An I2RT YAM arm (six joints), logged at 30 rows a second.
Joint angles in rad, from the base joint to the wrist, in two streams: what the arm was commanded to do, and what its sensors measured. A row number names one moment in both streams.
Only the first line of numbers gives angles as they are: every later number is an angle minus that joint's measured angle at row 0.
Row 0, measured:
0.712, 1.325, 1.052, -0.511, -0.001, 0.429
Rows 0 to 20, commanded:
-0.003, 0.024, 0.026, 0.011, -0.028, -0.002
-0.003, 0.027, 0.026, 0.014, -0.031, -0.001
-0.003, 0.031, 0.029, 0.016, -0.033, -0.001
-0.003, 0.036, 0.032, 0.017, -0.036, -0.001
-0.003, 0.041, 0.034, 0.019, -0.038, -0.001
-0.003, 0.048, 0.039, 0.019, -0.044, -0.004
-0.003, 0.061, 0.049, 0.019, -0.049, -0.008
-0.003, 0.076, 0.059, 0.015, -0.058, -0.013
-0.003, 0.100, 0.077, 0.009, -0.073, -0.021
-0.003, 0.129, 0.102, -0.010, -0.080, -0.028
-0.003, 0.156, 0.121, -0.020, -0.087, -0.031
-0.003, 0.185, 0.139, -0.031, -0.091, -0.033
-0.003, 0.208, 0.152, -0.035, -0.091, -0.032
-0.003, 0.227, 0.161, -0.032, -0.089, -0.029
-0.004, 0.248, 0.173, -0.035, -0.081, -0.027
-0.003, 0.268, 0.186, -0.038, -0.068, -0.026
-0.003, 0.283, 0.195, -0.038, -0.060, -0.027
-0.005, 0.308, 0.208, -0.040, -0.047, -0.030
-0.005, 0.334, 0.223, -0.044, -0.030, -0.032
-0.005, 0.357, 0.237, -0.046, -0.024, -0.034
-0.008, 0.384, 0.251, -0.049, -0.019, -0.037
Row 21, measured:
0.000, 0.333, 0.203, -0.018, -0.055, -0.016
